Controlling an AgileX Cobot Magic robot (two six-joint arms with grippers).
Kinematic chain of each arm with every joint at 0, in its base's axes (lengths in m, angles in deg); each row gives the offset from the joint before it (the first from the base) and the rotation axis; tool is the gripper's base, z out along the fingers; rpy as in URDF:
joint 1: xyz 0 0 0.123 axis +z
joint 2: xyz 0 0 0 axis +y
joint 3: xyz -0.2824 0 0.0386 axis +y
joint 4: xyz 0.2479 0 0.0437 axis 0.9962 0 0.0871
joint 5: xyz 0 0 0 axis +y
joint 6: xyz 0.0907 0 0.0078 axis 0.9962 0 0.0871
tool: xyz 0 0 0 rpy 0 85 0
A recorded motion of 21 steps. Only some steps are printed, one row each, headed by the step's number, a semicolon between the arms.
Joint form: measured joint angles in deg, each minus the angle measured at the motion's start. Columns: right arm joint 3, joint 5, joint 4, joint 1, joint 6, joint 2; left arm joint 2, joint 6, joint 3, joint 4, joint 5, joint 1.
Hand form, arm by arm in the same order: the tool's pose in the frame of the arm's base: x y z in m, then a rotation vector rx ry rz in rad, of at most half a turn. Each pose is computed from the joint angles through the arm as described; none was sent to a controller.
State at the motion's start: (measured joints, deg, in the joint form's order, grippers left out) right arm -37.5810 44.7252 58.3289 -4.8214 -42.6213 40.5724; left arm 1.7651 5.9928 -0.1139 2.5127 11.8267 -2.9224
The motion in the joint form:
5: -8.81 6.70 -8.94 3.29 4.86 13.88; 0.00 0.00 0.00 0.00 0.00 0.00
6: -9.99 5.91 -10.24 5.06 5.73 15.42; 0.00 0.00 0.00 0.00 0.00 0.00
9: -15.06 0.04 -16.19 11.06 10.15 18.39; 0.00 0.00 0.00 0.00 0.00 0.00
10: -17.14 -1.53 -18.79 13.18 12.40 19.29; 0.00 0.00 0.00 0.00 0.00 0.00
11: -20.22 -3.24 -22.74 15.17 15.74 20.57; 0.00 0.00 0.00 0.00 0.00 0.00
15: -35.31 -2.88 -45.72 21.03 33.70 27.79; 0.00 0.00 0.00 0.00 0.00 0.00
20: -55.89 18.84 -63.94 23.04 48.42 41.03; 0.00 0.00 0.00 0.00 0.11 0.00
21: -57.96 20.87 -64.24 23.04 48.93 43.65; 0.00 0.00 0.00 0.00 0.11 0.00
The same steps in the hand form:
5: 0.1743 0.0494 0.3344 -0.3247 2.2052 0.6972; 0.0580 -0.0021 0.1933 0.1638 1.7114 0.0792
6: 0.1802 0.0532 0.3352 -0.3453 2.2165 0.6912; 0.0580 -0.0021 0.1933 0.1638 1.7114 0.0792
9: 0.1962 0.0648 0.3519 -0.3839 2.1699 0.6092; 0.0580 -0.0021 0.1933 0.1638 1.7114 0.0792
10: 0.2006 0.0696 0.3596 -0.3959 2.1511 0.5851; 0.0580 -0.0021 0.1933 0.1638 1.7114 0.0792
11: 0.2072 0.0736 0.3710 -0.3977 2.1263 0.5451; 0.0580 -0.0021 0.1933 0.1638 1.7114 0.0792
15: 0.2383 0.0831 0.4155 -0.3770 2.1001 0.3278; 0.0580 -0.0021 0.1933 0.1638 1.7114 0.0792
20: 0.2806 0.0840 0.4358 -0.2680 2.3660 0.0743; 0.0579 -0.0021 0.1931 0.1639 1.7133 0.0792
21: 0.2911 0.0868 0.4307 -0.2609 2.4106 0.0610; 0.0579 -0.0021 0.1931 0.1639 1.7133 0.0792

